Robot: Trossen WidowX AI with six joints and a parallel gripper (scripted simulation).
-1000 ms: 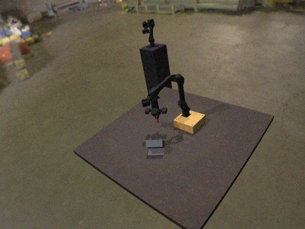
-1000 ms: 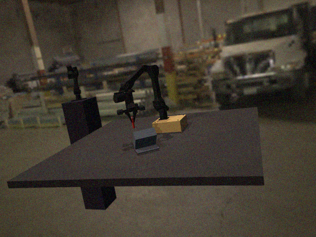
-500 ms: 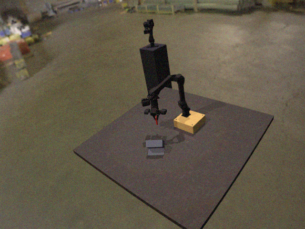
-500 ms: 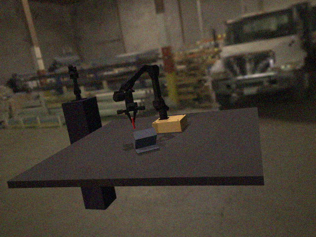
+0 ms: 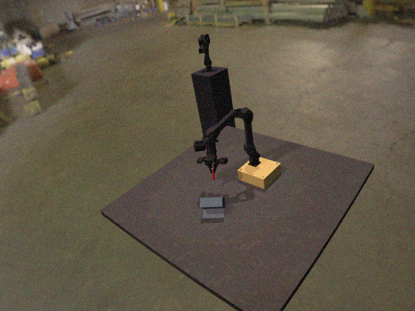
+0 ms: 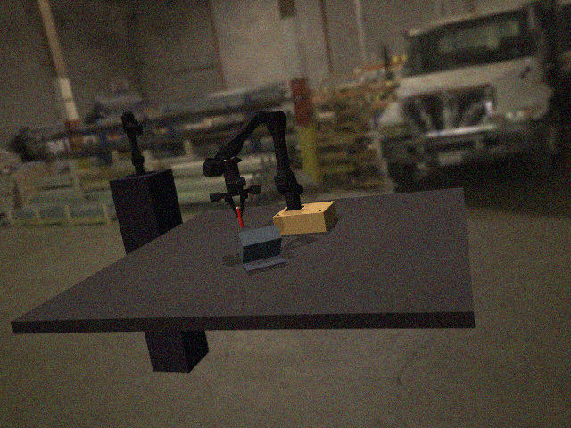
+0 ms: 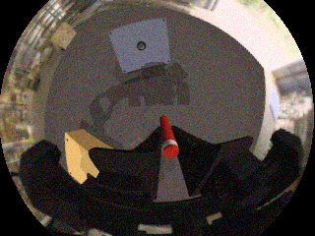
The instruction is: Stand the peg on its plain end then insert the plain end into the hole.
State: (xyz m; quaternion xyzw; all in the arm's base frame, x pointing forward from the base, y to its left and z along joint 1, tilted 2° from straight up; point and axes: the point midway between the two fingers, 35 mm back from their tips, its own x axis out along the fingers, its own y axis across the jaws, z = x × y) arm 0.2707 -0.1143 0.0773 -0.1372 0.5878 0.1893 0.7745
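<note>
My gripper tip is 16 cm short of the grey sloped panel, 13 cm to the right of it and 6 cm above it. From my gripper tip the other things lie so: red peg 2 cm above, 1 cm behind; then low grey foot 17 cm ahead, 14 cm to the left, 12 cm below.
</note>
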